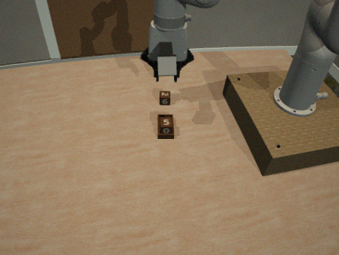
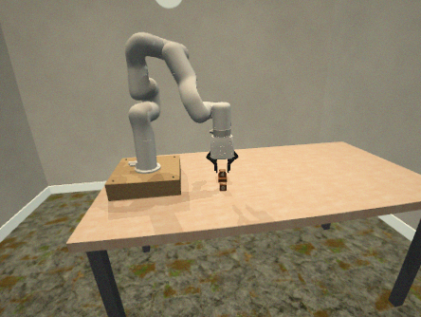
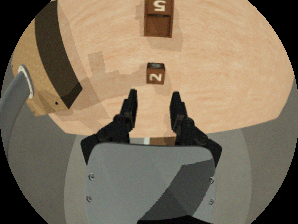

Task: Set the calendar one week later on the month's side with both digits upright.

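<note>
The cube lies 90 mm below my hand. The rest, counted from my hand: brown tray (110 mm to the left, 100 mm below, 10 mm ahead).
</note>
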